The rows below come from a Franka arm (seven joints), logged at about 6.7 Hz.
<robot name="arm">
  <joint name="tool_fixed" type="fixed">
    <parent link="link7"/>
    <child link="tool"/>
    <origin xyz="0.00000 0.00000 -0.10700" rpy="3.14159 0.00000 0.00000"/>
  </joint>
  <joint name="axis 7" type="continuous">
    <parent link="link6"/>
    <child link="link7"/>
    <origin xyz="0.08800 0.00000 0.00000" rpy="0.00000 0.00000 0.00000"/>
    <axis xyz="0 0 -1"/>
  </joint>
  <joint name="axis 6" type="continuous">
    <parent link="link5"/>
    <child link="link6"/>
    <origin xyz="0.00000 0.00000 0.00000" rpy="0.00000 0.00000 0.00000"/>
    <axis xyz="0 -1 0"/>
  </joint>
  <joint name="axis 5" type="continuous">
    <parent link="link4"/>
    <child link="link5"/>
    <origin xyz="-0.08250 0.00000 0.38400" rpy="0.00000 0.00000 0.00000"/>
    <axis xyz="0 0 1"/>
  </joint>
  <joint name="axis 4" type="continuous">
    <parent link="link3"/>
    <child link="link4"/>
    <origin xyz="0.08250 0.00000 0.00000" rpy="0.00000 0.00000 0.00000"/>
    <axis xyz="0 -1 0"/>
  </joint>
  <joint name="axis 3" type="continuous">
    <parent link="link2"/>
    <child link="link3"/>
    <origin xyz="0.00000 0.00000 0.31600" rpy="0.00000 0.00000 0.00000"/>
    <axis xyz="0 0 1"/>
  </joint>
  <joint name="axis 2" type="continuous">
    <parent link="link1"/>
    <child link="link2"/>
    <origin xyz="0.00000 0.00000 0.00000" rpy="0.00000 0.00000 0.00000"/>
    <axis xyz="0 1 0"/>
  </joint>
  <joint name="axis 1" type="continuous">
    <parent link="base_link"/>
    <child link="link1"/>
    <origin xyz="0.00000 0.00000 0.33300" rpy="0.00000 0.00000 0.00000"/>
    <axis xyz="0 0 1"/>
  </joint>
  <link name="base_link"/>
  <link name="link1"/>
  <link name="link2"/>
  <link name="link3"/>
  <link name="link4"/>
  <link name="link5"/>
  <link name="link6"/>
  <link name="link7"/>
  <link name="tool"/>
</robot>
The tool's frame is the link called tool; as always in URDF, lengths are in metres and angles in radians. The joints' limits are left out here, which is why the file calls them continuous.
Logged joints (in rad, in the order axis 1, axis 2, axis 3, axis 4, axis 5, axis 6, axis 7), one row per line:
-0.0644, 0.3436, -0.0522, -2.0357, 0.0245, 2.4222, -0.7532
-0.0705, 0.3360, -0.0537, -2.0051, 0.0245, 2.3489, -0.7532
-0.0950, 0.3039, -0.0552, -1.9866, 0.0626, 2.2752, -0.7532
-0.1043, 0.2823, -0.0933, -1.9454, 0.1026, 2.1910, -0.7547
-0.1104, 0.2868, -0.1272, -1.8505, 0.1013, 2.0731, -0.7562
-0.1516, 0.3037, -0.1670, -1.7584, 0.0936, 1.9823, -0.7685
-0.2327, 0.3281, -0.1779, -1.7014, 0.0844, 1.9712, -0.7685
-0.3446, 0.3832, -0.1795, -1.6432, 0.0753, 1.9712, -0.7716
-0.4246, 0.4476, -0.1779, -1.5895, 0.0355, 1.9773, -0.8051
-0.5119, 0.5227, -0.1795, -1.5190, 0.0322, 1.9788, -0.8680
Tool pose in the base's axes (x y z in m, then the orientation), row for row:
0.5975, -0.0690, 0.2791, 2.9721, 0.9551, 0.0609
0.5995, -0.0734, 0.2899, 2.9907, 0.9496, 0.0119
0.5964, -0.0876, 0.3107, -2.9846, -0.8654, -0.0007
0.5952, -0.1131, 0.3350, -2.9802, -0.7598, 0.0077
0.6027, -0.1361, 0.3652, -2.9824, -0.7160, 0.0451
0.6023, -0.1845, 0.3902, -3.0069, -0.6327, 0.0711
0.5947, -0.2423, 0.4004, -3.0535, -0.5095, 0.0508
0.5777, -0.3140, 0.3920, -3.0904, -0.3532, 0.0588
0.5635, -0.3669, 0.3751, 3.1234, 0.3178, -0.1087
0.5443, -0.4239, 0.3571, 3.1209, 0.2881, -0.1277
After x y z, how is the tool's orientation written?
As a rotation vector, in radians.
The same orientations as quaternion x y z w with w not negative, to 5 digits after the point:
0.95182, 0.30587, 0.01950, 0.00960
0.95310, 0.30263, 0.00379, 0.00187
-0.96030, -0.27844, -0.00023, 0.01703
-0.96847, -0.24691, 0.00250, 0.03302
-0.97160, -0.23326, 0.01469, 0.03705
-0.97774, -0.20573, 0.02312, 0.03401
-0.98598, -0.16452, 0.01640, 0.02273
-0.99324, -0.11352, 0.01890, 0.01526
0.99427, 0.10116, -0.03460, 0.00009
0.99494, 0.09185, -0.04071, 0.00241

